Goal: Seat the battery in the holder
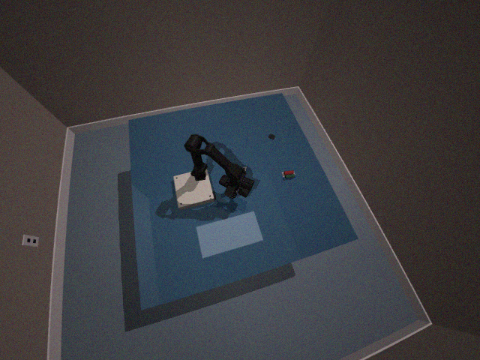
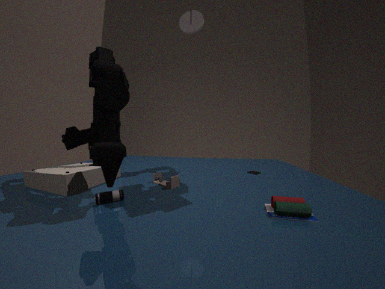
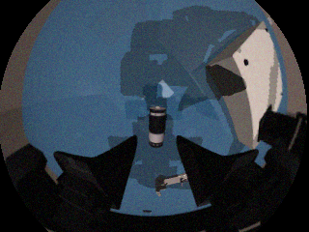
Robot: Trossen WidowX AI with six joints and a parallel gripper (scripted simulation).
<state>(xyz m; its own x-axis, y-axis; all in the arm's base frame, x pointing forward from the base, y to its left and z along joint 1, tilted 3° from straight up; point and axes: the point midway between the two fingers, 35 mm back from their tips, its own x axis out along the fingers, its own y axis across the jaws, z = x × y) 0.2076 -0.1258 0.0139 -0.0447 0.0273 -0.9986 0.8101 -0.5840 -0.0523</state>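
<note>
Right now the battery is 3 cm below my gripper tip. Also, from my gripper tip: black object: 43 cm to the left, 34 cm ahead, 4 cm below; card: 39 cm ahead, 9 cm to the left, 3 cm below.
</note>
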